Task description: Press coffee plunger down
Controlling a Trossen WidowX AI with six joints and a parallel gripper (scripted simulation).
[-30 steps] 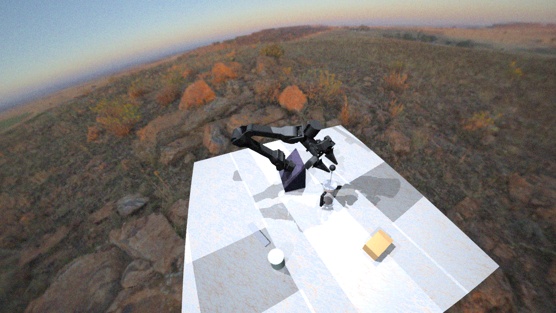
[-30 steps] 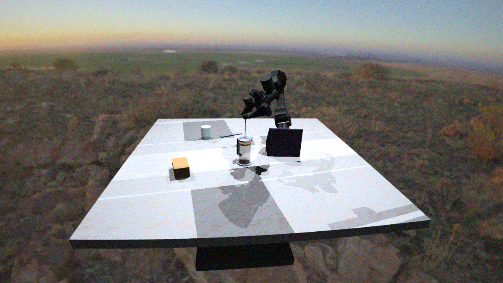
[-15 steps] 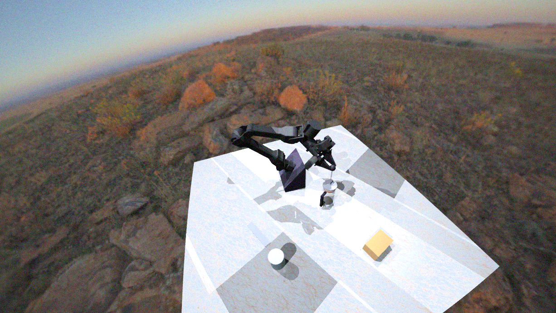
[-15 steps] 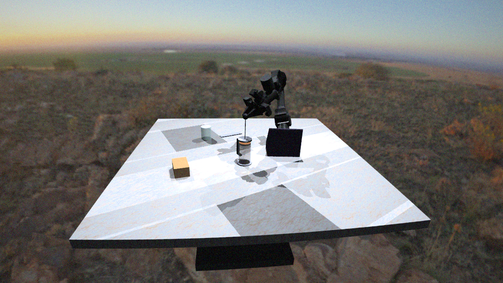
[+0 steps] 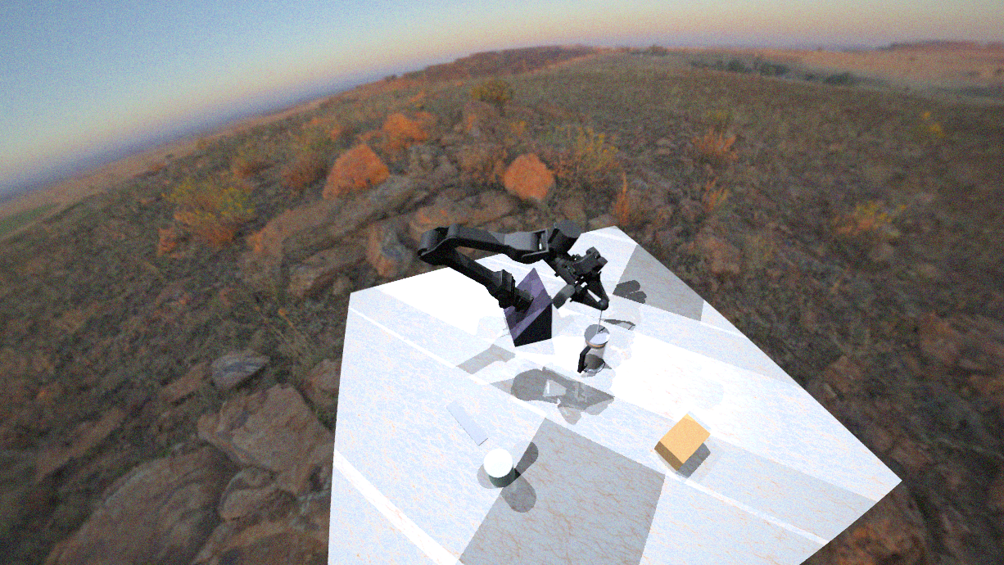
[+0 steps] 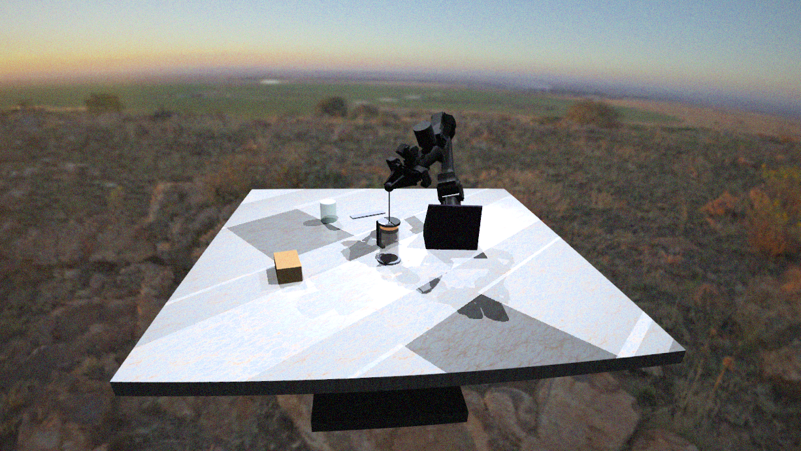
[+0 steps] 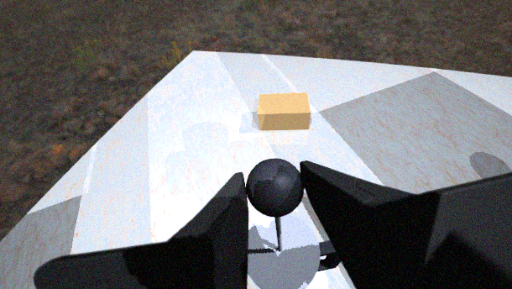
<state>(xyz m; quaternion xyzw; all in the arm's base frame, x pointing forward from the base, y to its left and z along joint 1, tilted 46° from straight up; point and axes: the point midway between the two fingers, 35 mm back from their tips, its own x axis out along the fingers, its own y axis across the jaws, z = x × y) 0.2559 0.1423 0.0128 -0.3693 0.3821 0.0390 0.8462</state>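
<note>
Now: the glass coffee press 130 mm below my gripper tip and 20 mm to the right of it. The rest, counted from my gripper tip: thin flat grey strip (410 mm to the right, 250 mm below).
</note>
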